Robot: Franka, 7 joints.
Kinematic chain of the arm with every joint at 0, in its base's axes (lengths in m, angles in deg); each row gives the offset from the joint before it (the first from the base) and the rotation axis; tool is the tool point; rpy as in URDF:
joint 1: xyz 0 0 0.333 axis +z
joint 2: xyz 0 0 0 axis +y
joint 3: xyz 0 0 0.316 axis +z
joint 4: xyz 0.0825 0 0 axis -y
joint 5: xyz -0.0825 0 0.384 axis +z
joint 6: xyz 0 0 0 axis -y
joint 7: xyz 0.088 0 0 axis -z
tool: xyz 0 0 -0.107 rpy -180 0 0
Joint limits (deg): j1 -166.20..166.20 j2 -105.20..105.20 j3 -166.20..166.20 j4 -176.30..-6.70 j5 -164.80..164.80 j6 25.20..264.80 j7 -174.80..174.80
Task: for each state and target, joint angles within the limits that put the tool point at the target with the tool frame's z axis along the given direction. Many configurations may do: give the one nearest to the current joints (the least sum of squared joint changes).
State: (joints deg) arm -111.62 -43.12 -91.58 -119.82 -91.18 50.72 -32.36
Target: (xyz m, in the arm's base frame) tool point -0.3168 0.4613 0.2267 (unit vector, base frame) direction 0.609 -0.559 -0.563
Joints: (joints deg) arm -106.57 -74.77 -101.30 -89.65 -49.86 49.92 -32.36
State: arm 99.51 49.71 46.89 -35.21 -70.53 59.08 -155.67
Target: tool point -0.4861 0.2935 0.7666 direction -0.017 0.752 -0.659
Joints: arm 83.17 27.51 102.33 -74.53 -78.03 80.64 -155.67
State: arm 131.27 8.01 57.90 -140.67 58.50 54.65 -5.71
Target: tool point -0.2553 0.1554 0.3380 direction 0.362 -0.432 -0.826
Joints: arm 106.15 -33.46 38.85 -154.43 22.23 90.34 -5.71
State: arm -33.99 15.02 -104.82 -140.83 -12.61 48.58 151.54
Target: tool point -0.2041 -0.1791 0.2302 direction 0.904 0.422 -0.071
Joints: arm -29.26 -17.63 -117.43 -146.62 6.09 70.92 151.54
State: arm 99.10 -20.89 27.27 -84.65 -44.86 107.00 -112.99
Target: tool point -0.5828 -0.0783 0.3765 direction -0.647 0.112 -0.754
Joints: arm 132.55 15.60 52.65 -121.35 -70.34 160.38 -112.99
